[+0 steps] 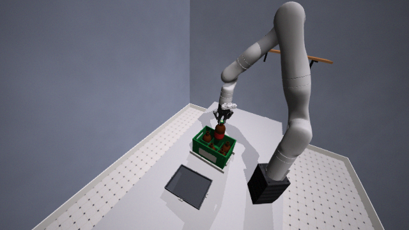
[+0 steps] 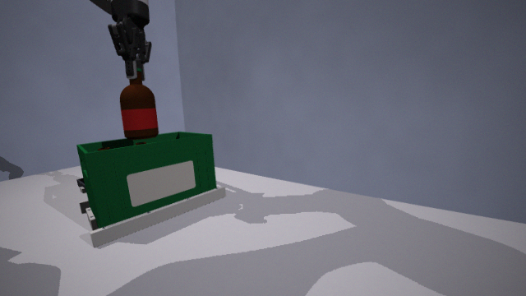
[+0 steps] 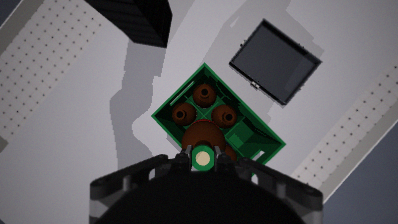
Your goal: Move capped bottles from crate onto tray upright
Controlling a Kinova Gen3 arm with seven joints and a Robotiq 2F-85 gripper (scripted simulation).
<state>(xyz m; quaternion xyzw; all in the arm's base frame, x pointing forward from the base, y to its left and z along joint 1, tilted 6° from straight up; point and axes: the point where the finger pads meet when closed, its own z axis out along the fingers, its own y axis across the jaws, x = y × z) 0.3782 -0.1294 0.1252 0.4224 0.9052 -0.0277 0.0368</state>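
Right now the brown bottle is 7 cm below my hand. From my hand the other things lie so: green crate (2 cm ahead, 3 cm to the left, 25 cm below); dark tray (4 cm ahead, 34 cm to the left, 32 cm below).
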